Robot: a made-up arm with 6 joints.
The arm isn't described. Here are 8 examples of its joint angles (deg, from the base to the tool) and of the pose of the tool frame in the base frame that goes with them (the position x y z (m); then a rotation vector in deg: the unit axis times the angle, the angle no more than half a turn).
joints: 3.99 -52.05 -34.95 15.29 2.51 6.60
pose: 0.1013 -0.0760 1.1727 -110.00 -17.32 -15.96
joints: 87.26 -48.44 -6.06 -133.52 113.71 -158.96
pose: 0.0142 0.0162 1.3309 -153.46 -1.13 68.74
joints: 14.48 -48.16 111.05 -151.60 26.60 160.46
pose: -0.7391 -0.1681 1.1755 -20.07 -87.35 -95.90
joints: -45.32 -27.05 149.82 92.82 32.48 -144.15
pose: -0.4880 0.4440 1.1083 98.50 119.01 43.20
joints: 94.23 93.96 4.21 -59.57 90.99 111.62
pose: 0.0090 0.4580 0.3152 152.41 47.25 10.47
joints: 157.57 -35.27 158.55 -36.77 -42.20 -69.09
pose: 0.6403 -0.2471 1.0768 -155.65 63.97 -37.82
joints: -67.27 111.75 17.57 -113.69 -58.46 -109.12
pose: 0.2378 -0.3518 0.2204 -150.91 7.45 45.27
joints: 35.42 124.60 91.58 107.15 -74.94 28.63
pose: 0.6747 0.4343 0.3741 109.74 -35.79 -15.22
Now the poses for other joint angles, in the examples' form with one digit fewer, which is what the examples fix.
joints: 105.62 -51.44 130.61 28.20 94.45 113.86
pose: 0.239 -0.745 0.956 29.9 109.0 -53.4
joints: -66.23 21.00 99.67 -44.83 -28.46 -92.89
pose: 0.138 -0.289 1.585 -0.3 -54.8 -22.6
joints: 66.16 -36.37 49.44 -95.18 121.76 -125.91
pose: -0.036 -0.205 1.555 -136.3 37.0 32.5
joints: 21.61 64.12 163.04 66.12 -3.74 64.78
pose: 0.283 0.060 1.407 114.7 -27.2 124.4
